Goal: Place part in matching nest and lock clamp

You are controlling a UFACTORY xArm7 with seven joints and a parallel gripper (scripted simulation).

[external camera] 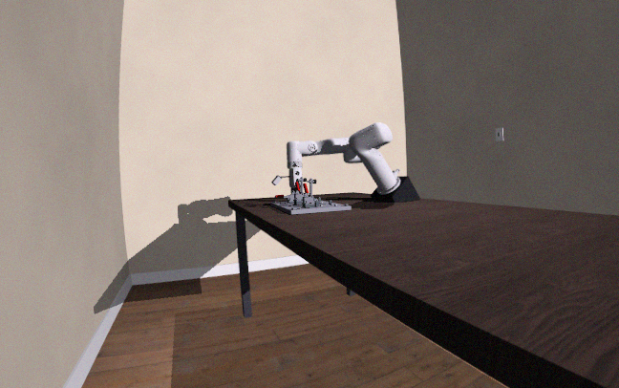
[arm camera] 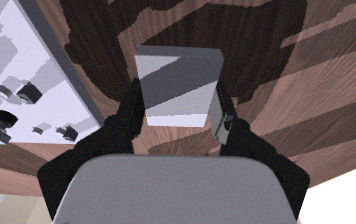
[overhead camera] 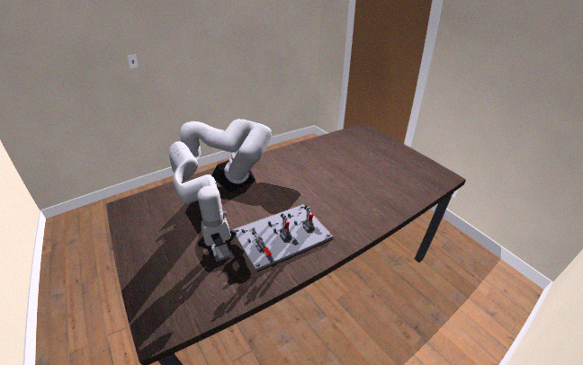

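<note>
Now: hand 1 cm above the grey flat part.
</note>
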